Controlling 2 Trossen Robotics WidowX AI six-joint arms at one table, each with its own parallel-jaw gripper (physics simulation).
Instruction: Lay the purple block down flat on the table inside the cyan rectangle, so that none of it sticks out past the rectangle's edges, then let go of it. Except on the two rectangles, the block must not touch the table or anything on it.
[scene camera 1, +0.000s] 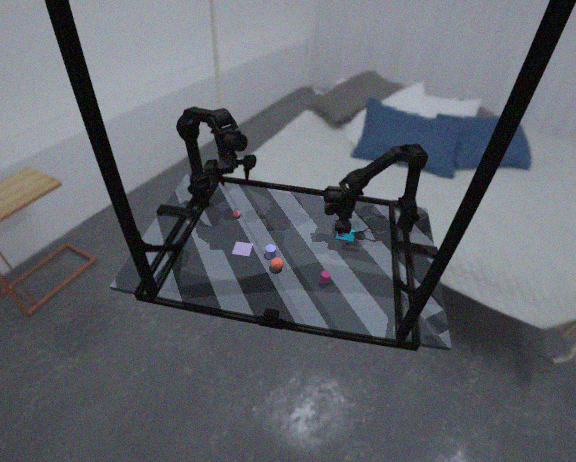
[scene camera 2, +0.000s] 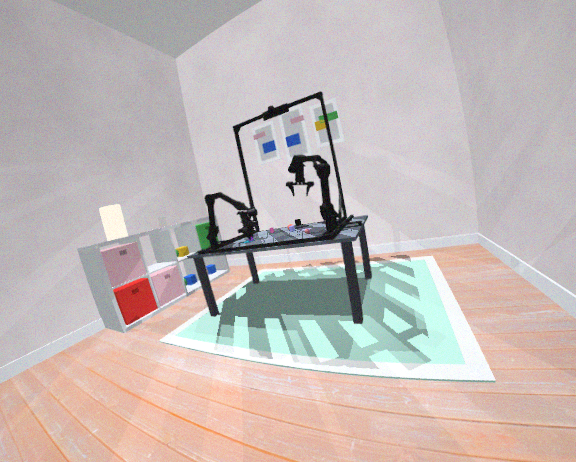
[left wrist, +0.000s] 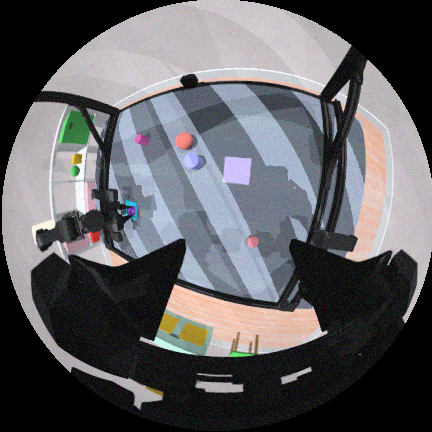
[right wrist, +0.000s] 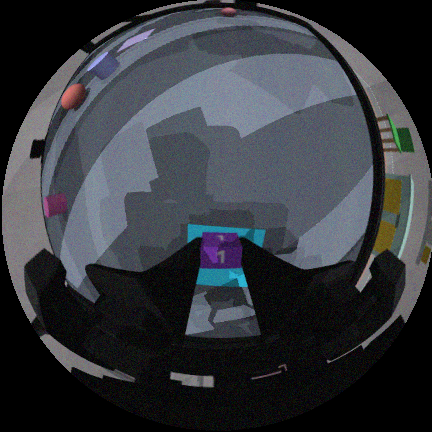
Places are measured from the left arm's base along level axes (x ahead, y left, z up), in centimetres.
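Where they show: left gripper, fingertip midpoint: (scene camera 1: 235, 184) (scene camera 2: 300, 196) (left wrist: 239, 244); right gripper, fingertip midpoint: (scene camera 2: 251, 238) (left wrist: 131, 210) (right wrist: 220, 241); left arm's base at its link origin: (scene camera 1: 200, 200) (scene camera 2: 332, 228); right arm's base at its link origin: (scene camera 1: 405, 225) (scene camera 2: 214, 245).
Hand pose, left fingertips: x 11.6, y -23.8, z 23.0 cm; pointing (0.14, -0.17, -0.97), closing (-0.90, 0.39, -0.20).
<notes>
Things, the pixels of their top centre, and the offset from my left fingertips. "spot": a spot on its surface instead.
- purple block at its top centre: (right wrist: 219, 258) (scene camera 1: 341, 228) (left wrist: 127, 210) dy -14.4, dx +40.8, dz -21.7 cm
- cyan rectangle at a spot on its surface: (right wrist: 220, 277) (scene camera 1: 351, 235) spot: dy -16.6, dx +44.9, dz -24.8 cm
- lavender rectangle at a spot on its surface: (left wrist: 237, 170) (scene camera 1: 241, 248) spot: dy -9.5, dx -1.2, dz -24.8 cm
- blue-violet cylinder at its top centre: (left wrist: 190, 159) (scene camera 1: 270, 248) dy -16.7, dx +8.5, dz -20.8 cm
- orange-red ball at its top centre: (left wrist: 179, 137) (scene camera 1: 277, 259) dy -23.8, dx +8.6, dz -19.9 cm
- magenta cylinder at its top centre: (right wrist: 45, 206) (scene camera 1: 325, 273) (left wrist: 137, 138) dy -35.4, dx +23.4, dz -20.8 cm
- small pink-red ball at its top centre: (left wrist: 252, 243) (scene camera 1: 236, 211) dy +9.9, dx +1.8, dz -21.6 cm
The purple block (scene camera 1: 341, 234) (left wrist: 131, 211) (right wrist: 221, 257) is between the fingers of my right gripper (right wrist: 220, 241), which is shut on it. The block is over the cyan rectangle (scene camera 1: 350, 236) (left wrist: 131, 203) (right wrist: 220, 277). In the right wrist view, cyan shows beyond the block, on the near side and to the right. Whether the block touches the rectangle I cannot tell; the fingers hide parts of both. My left gripper (scene camera 1: 235, 178) (scene camera 2: 301, 193) (left wrist: 239, 244) is open and empty, high above the table.
A lavender rectangle (scene camera 1: 242, 249) (left wrist: 237, 170) lies left of a blue-violet cylinder (scene camera 1: 270, 251) in scene camera 1. An orange-red ball (scene camera 1: 276, 264), a magenta cylinder (scene camera 1: 325, 277) and a small pink-red ball (scene camera 1: 236, 214) also stand on the table. A black frame (scene camera 1: 340, 333) borders it.
</notes>
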